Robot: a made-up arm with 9 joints. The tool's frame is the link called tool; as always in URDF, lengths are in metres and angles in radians. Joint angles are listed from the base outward.
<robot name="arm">
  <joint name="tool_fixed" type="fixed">
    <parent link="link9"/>
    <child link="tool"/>
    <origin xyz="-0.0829 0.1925 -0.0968" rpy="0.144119 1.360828 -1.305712"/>
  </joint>
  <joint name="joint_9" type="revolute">
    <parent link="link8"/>
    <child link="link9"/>
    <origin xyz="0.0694 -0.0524 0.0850" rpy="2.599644 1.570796 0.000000"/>
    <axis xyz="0 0 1"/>
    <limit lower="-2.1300" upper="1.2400"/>
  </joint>
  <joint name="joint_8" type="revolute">
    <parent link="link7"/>
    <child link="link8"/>
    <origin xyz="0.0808 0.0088 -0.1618" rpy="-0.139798 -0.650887 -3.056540"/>
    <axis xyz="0 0 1"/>
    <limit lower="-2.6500" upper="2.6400"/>
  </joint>
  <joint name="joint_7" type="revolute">
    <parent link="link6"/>
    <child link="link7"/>
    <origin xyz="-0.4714 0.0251 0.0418" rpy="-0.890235 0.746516 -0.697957"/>
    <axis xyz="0 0 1"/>
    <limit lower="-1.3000" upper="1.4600"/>
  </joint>
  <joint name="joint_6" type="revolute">
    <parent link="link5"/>
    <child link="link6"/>
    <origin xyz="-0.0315 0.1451 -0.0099" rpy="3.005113 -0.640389 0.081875"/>
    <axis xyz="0 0 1"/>
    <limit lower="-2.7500" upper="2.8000"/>
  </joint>
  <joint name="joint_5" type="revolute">
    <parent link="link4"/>
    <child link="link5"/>
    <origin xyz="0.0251 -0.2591 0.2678" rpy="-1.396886 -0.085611 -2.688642"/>
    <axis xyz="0 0 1"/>
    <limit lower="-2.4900" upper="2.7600"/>
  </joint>
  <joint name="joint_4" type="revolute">
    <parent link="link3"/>
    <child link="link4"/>
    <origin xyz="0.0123 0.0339 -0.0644" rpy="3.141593 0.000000 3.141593"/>
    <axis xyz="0 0 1"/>
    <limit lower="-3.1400" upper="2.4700"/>
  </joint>
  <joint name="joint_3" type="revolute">
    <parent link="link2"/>
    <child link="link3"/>
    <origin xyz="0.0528 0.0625 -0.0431" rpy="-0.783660 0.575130 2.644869"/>
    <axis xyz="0 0 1"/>
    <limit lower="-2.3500" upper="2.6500"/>
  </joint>
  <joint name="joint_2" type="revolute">
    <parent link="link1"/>
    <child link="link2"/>
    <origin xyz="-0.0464 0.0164 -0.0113" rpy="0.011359 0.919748 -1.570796"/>
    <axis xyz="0 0 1"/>
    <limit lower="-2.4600" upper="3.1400"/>
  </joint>
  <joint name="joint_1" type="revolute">
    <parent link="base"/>
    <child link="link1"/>
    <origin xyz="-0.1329 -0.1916 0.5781" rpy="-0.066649 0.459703 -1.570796"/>
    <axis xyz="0 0 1"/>
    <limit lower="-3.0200" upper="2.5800"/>
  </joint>
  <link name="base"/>
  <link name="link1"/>
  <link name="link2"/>
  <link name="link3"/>
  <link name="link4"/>
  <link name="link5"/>
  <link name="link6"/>
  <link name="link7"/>
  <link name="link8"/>
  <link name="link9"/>
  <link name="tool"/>
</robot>
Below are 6 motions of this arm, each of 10 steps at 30 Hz.
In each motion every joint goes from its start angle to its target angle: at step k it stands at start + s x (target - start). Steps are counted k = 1, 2, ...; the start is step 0. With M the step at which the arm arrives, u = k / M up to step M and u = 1 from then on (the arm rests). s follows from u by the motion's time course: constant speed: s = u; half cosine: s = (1 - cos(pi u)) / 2; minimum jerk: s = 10 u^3 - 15 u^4 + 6 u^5.
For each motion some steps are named. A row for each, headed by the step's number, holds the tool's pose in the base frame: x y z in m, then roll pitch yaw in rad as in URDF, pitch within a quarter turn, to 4 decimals.
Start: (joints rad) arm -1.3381 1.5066 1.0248 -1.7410 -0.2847 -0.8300 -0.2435 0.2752 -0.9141
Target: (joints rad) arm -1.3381 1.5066 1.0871 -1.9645 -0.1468 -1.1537 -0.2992 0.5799 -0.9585
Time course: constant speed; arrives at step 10
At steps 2, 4, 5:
2: -0.3376 -0.8474 0.3285 1.1723 -0.6826 2.7527
4: -0.3674 -0.8449 0.2958 1.0828 -0.7927 2.7843
5: -0.3829 -0.8425 0.2804 1.0325 -0.8474 2.8076

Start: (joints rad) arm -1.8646 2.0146 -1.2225 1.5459 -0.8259 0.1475 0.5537 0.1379 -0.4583
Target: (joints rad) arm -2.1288 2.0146 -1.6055 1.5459 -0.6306 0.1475 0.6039 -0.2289 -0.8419
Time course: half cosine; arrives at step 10
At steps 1, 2, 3, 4, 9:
1: 0.0167 -0.4156 0.5789 2.4269 -0.9395 2.8101
2: 0.0219 -0.4243 0.5785 2.4556 -0.9292 2.7917
3: 0.0293 -0.4383 0.5789 2.5002 -0.9129 2.7638
4: 0.0373 -0.4569 0.5808 2.5560 -0.8921 2.7298
9: 0.0528 -0.5467 0.6114 2.8061 -0.7950 2.5916

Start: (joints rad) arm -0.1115 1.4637 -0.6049 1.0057 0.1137 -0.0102 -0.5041 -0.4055 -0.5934
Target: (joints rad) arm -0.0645 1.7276 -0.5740 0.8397 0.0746 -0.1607 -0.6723 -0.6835 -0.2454
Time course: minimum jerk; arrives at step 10
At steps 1, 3, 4, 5, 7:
1: 0.2119 -0.2070 0.0881 -0.0273 -0.5650 -0.7473
3: 0.1877 -0.2248 0.0826 -0.1476 -0.5287 -0.7049
4: 0.1642 -0.2436 0.0810 -0.2653 -0.4931 -0.6705
5: 0.1377 -0.2667 0.0841 -0.4017 -0.4528 -0.6399
7: 0.0940 -0.3089 0.1029 -0.6463 -0.3876 -0.6102

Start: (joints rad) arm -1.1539 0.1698 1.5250 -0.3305 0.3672 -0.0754 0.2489 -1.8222 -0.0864
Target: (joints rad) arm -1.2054 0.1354 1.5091 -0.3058 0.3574 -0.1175 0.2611 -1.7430 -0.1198
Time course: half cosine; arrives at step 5
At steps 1, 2, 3, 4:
1: -0.8310 -0.4039 0.3388 1.2792 1.3171 2.0519
2: -0.8389 -0.3819 0.3321 1.2127 1.3211 1.9474
3: -0.8475 -0.3544 0.3237 1.1279 1.3244 1.8158
4: -0.8536 -0.3321 0.3169 1.0578 1.3255 1.7082

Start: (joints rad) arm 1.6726 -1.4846 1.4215 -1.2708 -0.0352 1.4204 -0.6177 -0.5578 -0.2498
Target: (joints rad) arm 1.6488 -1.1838 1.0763 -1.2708 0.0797 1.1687 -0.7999 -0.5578 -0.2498
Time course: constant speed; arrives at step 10
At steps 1, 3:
1: 0.0706 0.0533 0.5301 0.3094 0.2888 -2.0023
3: 0.0789 0.0413 0.5070 0.2710 0.3130 -2.0542

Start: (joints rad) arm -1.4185 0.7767 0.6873 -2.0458 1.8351 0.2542 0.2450 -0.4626 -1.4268
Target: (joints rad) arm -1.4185 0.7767 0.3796 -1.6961 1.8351 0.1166 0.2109 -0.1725 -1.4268
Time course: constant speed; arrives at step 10
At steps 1, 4, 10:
1: -0.9195 -0.1745 0.0723 1.6526 -0.7943 0.9284
4: -0.8742 -0.1322 0.0307 1.4673 -0.7896 0.9008
10: -0.7618 -0.0970 -0.0629 1.0310 -0.7857 0.9377

